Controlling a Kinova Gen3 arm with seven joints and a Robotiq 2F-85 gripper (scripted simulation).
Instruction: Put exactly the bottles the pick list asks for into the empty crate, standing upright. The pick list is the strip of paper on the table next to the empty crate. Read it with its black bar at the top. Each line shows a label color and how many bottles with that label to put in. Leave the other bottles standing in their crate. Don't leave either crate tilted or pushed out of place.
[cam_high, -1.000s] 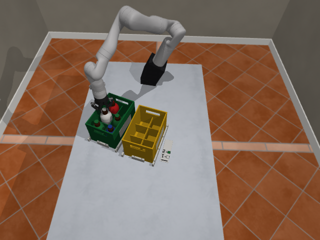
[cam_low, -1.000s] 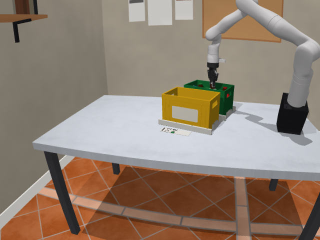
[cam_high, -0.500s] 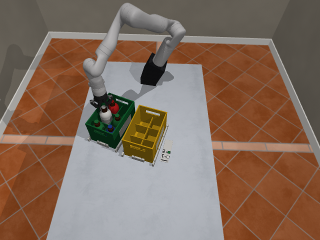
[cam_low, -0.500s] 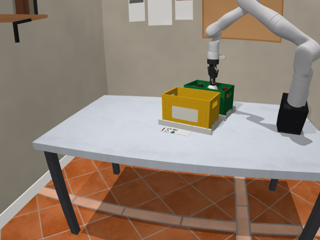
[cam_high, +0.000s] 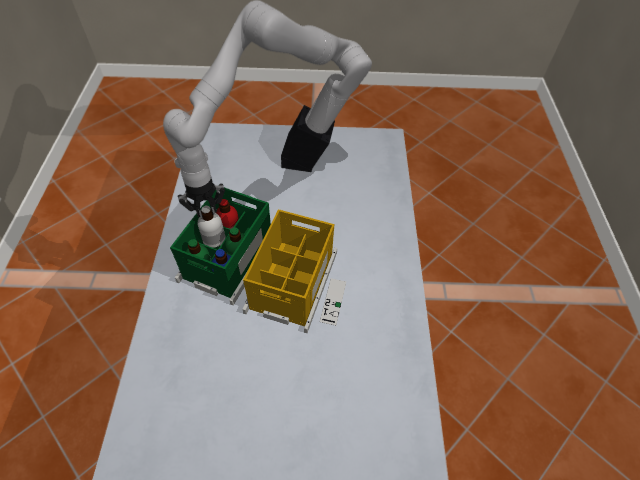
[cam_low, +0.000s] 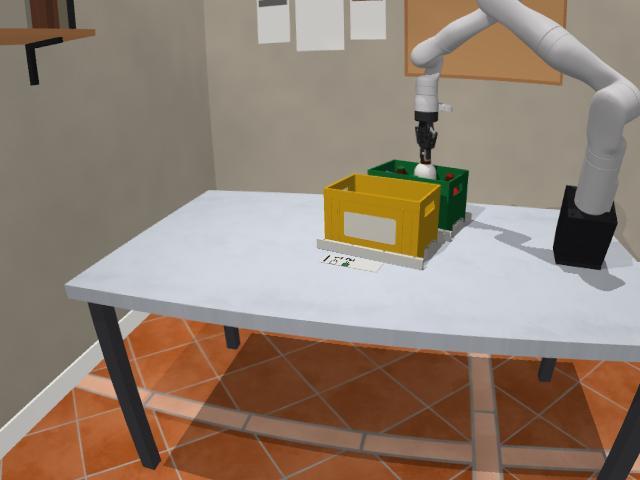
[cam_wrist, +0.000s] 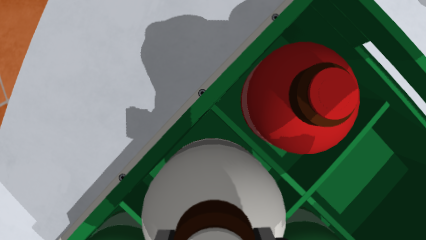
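The white-label bottle is 7 cm below my hand. Round my hand: green crate: 1 cm ahead, 4 cm to the left, 14 cm below; blue-label bottle: 11 cm ahead, 6 cm to the left, 13 cm below; red-label bottle: 9 cm behind, 2 cm to the left, 13 cm below.
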